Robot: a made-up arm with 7 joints. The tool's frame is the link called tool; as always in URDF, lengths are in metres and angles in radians. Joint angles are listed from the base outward. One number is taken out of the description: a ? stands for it. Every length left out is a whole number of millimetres.
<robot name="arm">
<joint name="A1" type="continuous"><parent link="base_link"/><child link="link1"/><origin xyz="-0.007 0.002 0.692"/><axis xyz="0 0 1"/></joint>
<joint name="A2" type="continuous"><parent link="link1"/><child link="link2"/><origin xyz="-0.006 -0.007 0"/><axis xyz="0 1 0"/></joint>
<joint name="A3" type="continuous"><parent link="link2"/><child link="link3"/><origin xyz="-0.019 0 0.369"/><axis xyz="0 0 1"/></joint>
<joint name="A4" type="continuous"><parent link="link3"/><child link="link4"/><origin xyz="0.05 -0.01 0"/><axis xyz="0 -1 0"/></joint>
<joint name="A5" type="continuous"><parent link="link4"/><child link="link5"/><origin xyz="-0.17 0 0.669"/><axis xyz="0 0 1"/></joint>
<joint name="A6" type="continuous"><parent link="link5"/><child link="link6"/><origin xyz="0.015 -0.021 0"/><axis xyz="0 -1 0"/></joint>
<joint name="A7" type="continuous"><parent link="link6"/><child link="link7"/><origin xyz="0.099 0 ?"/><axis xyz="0 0 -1"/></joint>
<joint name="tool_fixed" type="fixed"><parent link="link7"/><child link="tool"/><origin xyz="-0.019 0.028 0" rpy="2.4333 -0.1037 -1.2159"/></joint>
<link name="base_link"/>
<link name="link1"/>
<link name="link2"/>
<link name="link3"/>
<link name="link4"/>
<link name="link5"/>
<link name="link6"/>
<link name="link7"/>
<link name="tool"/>
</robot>
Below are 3 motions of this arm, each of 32 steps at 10 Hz.
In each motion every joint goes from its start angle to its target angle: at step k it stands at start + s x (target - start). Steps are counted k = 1, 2, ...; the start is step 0. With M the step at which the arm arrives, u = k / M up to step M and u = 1 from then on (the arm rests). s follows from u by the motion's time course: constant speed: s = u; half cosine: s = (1 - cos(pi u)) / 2; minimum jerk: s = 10 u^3 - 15 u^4 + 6 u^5.
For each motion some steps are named. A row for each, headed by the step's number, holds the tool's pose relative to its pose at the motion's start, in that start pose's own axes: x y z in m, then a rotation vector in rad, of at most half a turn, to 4 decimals.
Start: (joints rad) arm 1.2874 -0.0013 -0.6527 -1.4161 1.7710 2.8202 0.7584
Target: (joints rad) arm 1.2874 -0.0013 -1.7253 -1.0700 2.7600 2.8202 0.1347
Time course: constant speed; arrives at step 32
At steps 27, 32:
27: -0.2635 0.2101 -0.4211 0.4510 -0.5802 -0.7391
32: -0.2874 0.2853 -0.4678 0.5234 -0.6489 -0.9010

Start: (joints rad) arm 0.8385 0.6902 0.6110 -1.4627 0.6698 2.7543 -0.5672
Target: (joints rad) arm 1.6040 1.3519 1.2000 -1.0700 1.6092 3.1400 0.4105
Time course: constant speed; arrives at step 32
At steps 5, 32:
5: -0.1162 -0.0470 0.0729 -0.0005 -0.3186 0.1009
32: -0.7044 0.0447 0.3927 -0.9749 -1.6322 1.2525

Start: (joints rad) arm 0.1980 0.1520 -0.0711 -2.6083 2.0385 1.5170 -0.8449
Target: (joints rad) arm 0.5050 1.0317 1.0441 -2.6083 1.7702 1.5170 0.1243
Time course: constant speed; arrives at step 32
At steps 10, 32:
10: 0.1396 0.0547 0.2281 -0.4990 -0.2938 0.5652
32: 0.1275 0.5108 0.6437 -1.5607 -0.8054 1.8257

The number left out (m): 0.052
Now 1 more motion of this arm.
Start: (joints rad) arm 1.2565 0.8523 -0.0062 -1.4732 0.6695 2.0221 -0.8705
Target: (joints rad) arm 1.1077 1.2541 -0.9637 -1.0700 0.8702 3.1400 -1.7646
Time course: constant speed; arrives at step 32
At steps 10, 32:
10: 0.1067 0.2295 0.0135 -0.0067 0.4629 0.3302
32: 0.0928 0.5722 -0.0276 -0.9134 1.5083 0.6732

